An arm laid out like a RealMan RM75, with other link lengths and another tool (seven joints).
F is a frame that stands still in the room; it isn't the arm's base.
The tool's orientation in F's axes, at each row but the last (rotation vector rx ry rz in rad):
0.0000 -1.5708 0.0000
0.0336 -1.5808 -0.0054
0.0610 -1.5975 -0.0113
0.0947 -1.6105 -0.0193
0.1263 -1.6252 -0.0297
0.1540 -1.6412 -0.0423
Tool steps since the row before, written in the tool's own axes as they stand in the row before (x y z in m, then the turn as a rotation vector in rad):
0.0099 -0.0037 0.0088 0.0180 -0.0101 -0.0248
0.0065 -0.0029 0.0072 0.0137 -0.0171 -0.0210
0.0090 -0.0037 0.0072 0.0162 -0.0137 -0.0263
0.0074 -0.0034 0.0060 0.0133 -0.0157 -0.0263
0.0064 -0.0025 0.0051 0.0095 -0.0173 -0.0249
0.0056 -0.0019 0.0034 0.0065 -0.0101 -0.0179
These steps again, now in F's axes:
-0.0088 -0.0037 0.0099 0.0248 -0.0101 0.0180
-0.0072 -0.0032 0.0064 0.0212 -0.0171 0.0135
-0.0073 -0.0043 0.0086 0.0263 -0.0136 0.0163
-0.0061 -0.0042 0.0069 0.0265 -0.0154 0.0133
-0.0053 -0.0034 0.0058 0.0254 -0.0167 0.0092
-0.0036 -0.0028 0.0050 0.0181 -0.0096 0.0066

